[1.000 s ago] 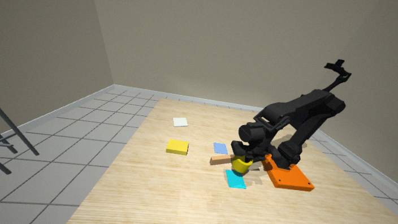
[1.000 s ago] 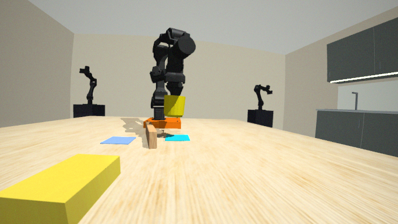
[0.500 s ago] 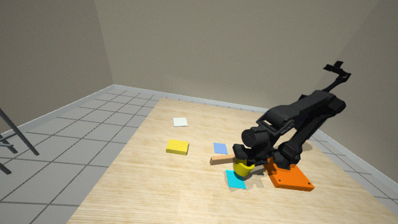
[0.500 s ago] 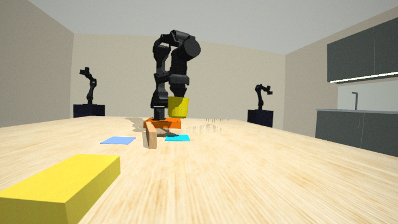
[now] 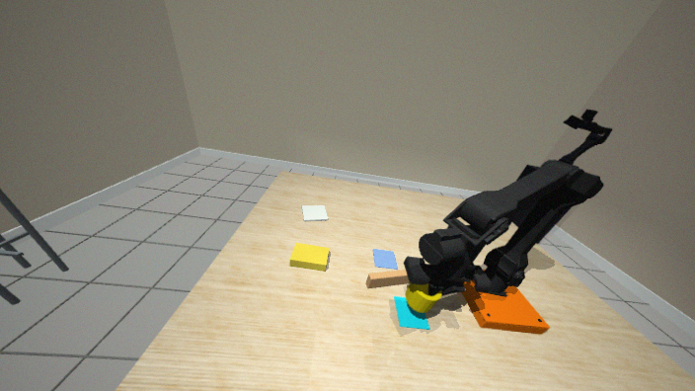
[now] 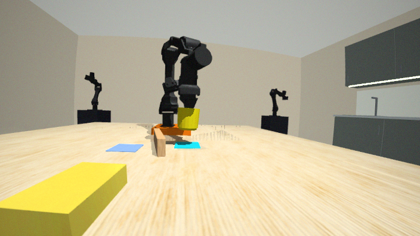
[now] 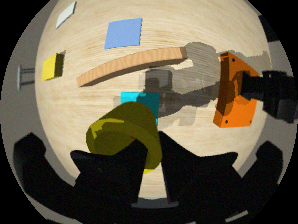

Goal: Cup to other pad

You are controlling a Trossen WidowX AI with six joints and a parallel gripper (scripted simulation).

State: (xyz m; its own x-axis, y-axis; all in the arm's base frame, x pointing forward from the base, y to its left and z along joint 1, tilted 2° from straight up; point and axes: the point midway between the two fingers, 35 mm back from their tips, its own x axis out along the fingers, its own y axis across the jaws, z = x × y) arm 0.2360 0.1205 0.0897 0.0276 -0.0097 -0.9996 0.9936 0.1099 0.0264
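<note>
The cyan pad is 90 mm below my gripper tip and 30 mm ahead of it. Also, from my gripper tip: yellow block 340 mm ahead, 100 mm to the right, 70 mm below; yellow cup 20 mm ahead; wooden bar 80 mm to the right, 70 mm below, 60 mm ahead.
</note>
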